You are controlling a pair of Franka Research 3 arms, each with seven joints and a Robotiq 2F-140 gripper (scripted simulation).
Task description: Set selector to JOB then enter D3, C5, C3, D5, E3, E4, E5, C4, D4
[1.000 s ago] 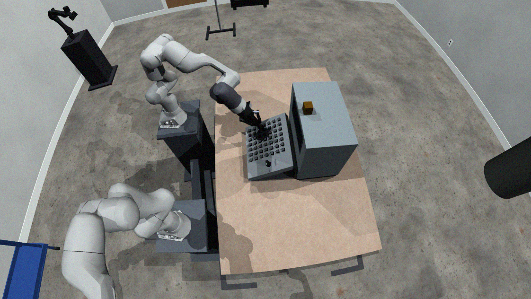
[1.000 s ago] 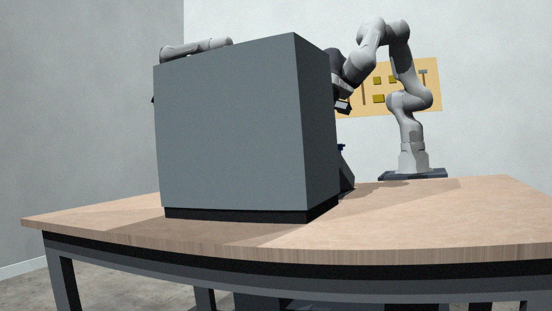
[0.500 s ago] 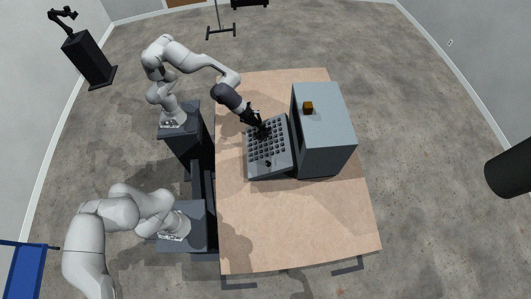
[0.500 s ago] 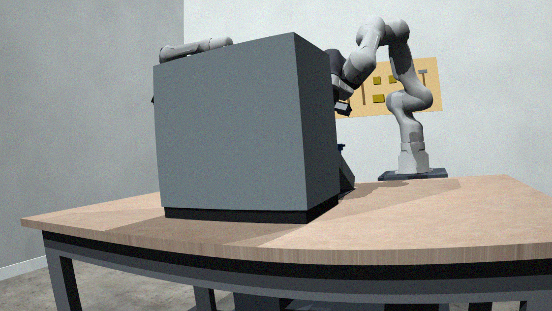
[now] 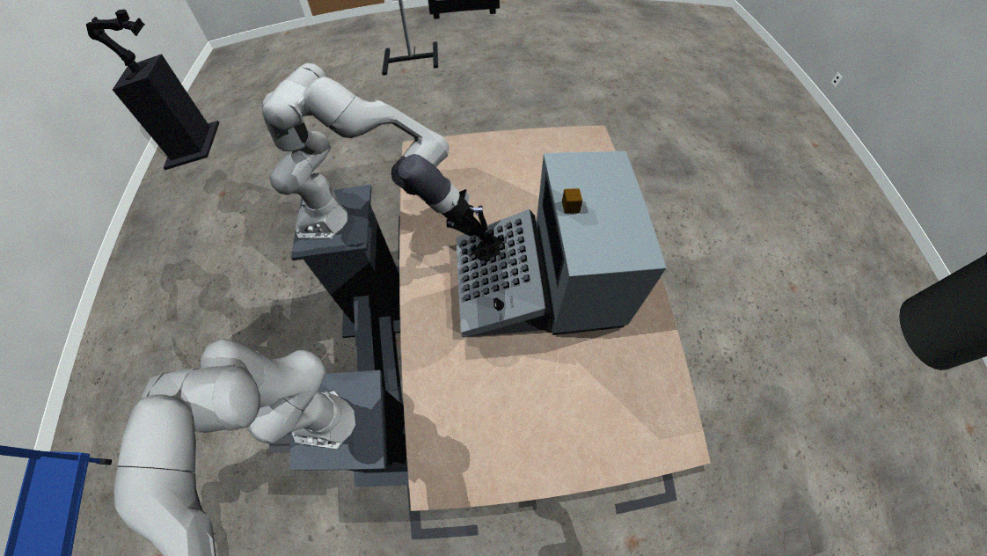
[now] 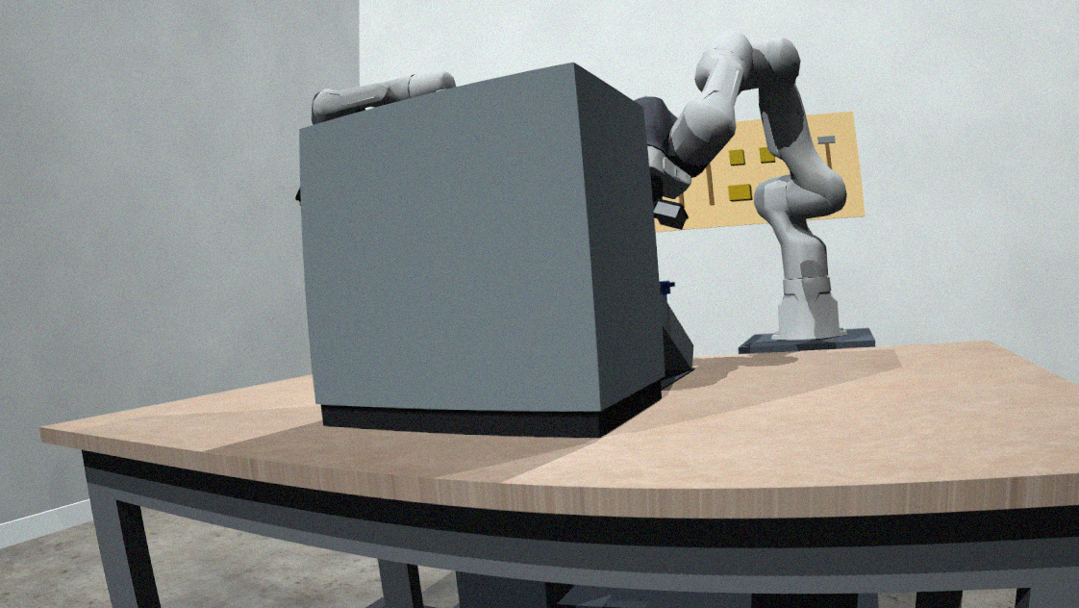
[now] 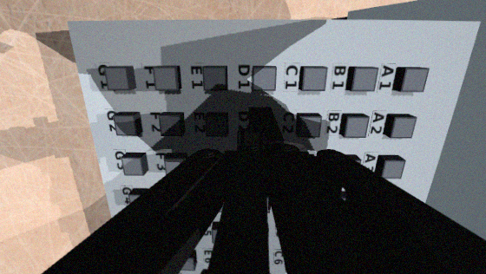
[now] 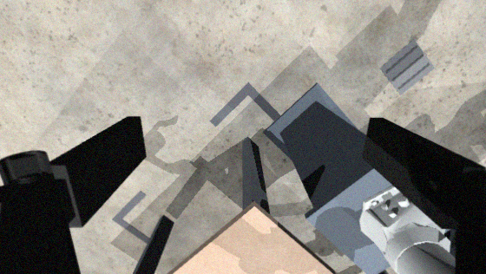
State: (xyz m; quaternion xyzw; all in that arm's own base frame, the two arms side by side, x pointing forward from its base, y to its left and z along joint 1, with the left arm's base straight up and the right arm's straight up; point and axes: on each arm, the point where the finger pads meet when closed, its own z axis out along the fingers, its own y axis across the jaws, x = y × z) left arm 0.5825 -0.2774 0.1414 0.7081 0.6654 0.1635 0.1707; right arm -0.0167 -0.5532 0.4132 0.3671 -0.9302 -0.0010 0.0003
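My left gripper is now 2 cm short of the D3 key, 4 cm to the left of it and 3 cm above it. Also, from my left hand: E3 key 1 cm behind, 3 cm to the right, 5 cm below; C3 key 5 cm ahead, 4 cm to the right, 1 cm below; D4 key 1 cm ahead, 7 cm to the right, 3 cm below.
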